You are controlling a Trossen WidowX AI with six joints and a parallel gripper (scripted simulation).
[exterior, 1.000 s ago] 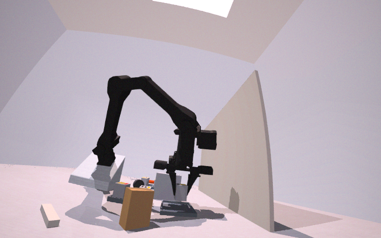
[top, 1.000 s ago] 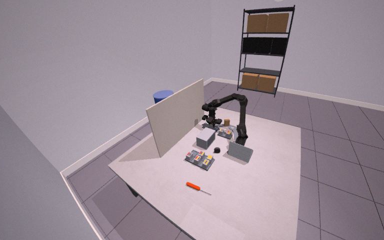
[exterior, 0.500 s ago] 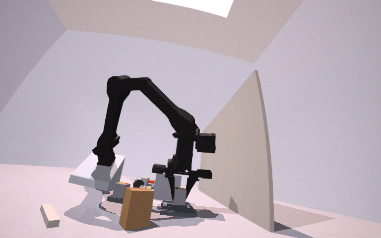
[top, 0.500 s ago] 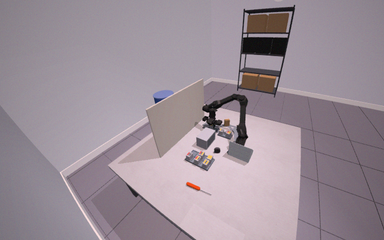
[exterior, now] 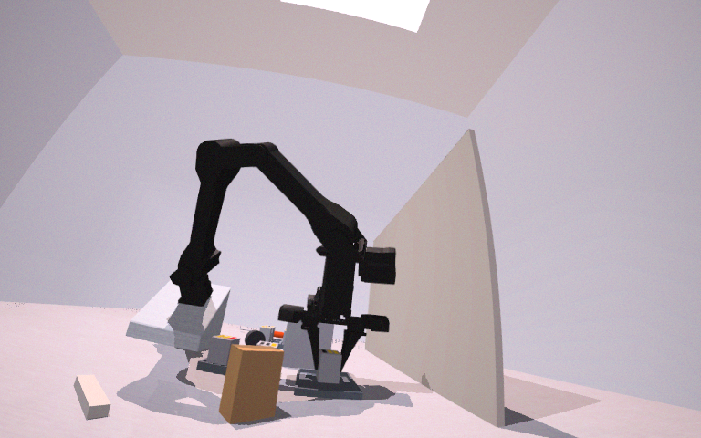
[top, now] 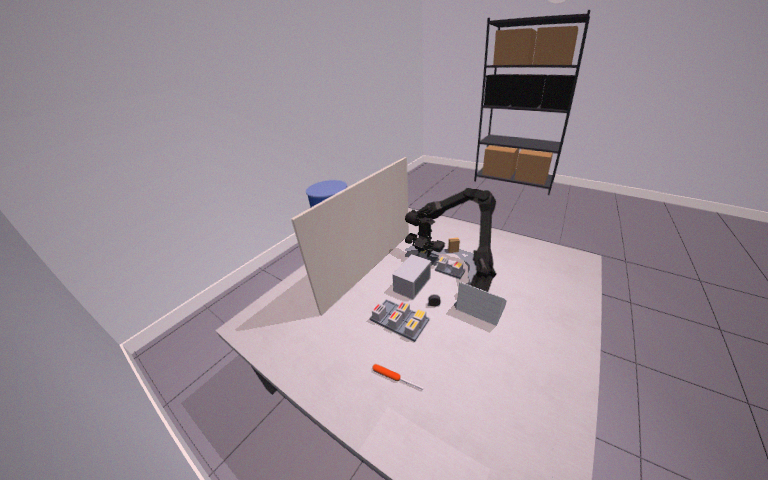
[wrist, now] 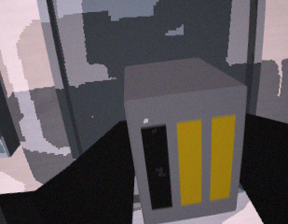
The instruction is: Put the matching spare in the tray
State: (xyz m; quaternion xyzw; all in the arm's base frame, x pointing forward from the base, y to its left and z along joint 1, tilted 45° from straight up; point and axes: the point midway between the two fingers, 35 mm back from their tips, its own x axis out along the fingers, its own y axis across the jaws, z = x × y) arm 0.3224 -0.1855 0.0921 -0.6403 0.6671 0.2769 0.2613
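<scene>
Right now the flat grey tray is 20 mm below my gripper tip. Also, from my gripper tip: rack: 140 mm behind, 20 mm to the left, 20 mm below; brown box: 100 mm behind, 140 mm to the right, 10 mm above; grey mounted unit: 30 mm behind, 190 mm to the left, 30 mm above.
</scene>
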